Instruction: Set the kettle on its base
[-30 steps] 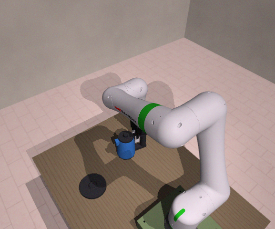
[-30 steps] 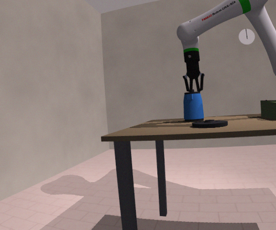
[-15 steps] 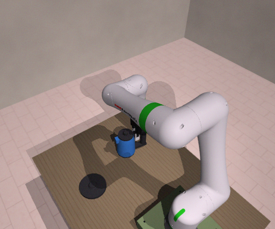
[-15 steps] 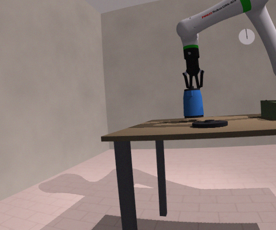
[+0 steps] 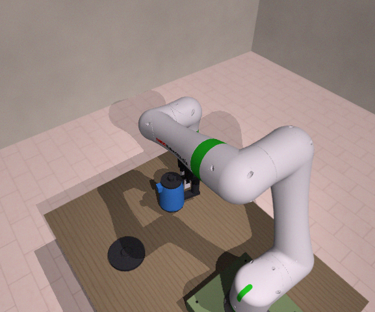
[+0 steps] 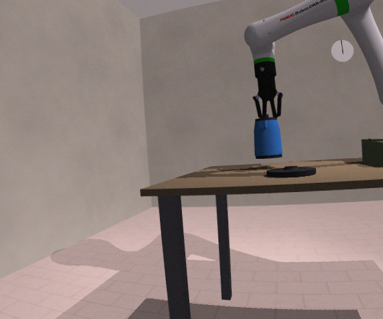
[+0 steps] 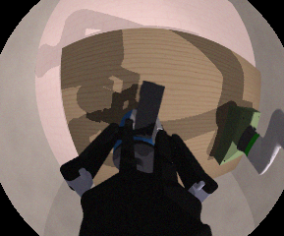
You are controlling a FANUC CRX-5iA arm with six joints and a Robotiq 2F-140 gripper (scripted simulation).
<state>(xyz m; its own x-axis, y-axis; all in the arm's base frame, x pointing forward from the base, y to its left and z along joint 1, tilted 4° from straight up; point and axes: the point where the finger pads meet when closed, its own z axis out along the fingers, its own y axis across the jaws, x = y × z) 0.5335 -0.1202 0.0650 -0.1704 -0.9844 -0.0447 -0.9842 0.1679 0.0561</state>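
Now: hand 1 cm short of the blue kettle, 3 cm to the right of it and 4 cm above it. Also, from my hand: round black base 8 cm behind, 35 cm to the left, 16 cm below.
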